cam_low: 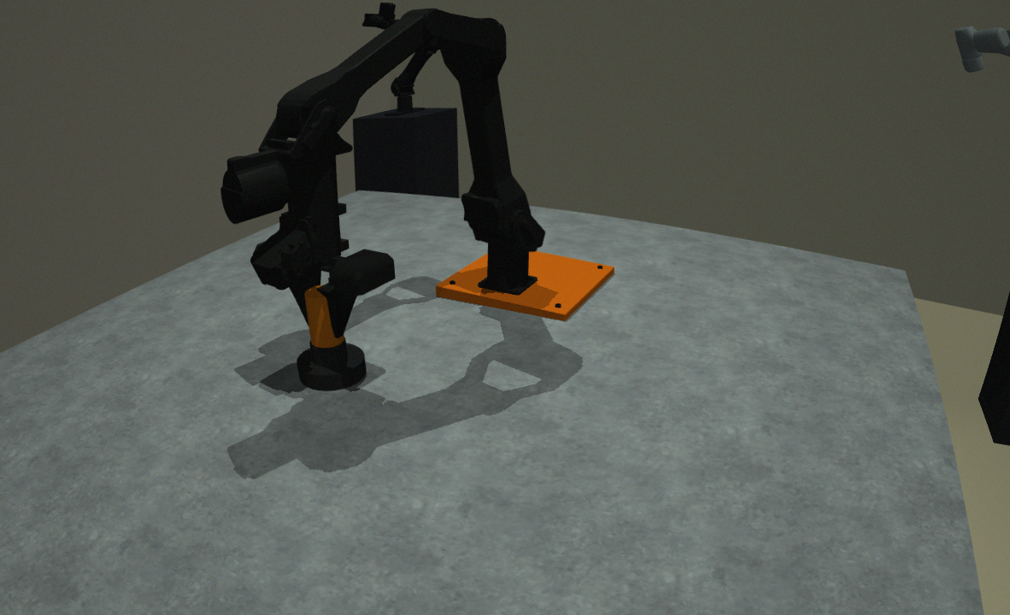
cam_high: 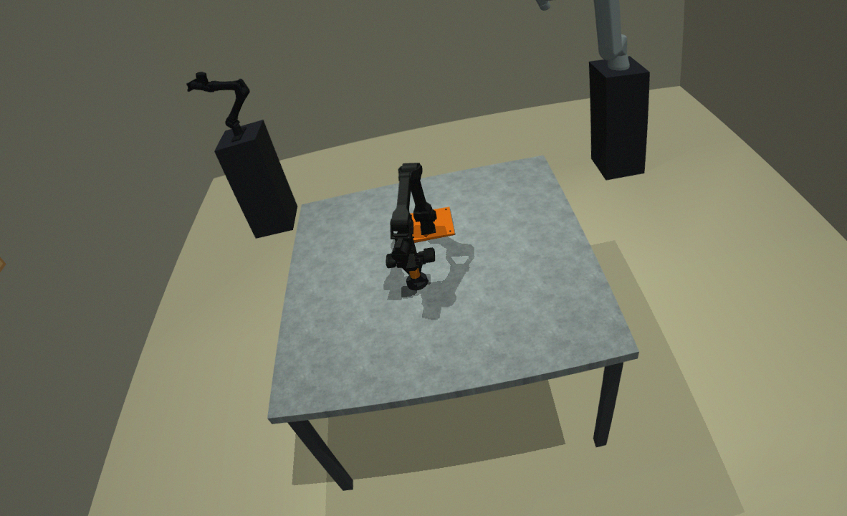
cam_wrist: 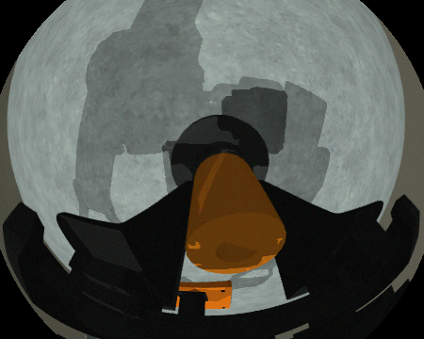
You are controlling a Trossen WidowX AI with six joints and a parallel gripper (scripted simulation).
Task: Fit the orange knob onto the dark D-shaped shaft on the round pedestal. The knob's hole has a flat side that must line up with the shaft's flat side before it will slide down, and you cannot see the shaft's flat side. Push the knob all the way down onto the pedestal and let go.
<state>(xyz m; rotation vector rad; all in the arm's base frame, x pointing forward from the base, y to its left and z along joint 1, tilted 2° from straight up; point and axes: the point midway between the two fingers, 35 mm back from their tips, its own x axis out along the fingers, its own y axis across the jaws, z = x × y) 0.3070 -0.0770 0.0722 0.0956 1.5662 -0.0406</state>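
Right now my gripper tip is 20 mm below the orange knob. The rest, counted from my gripper tip: round pedestal: 20 mm below.
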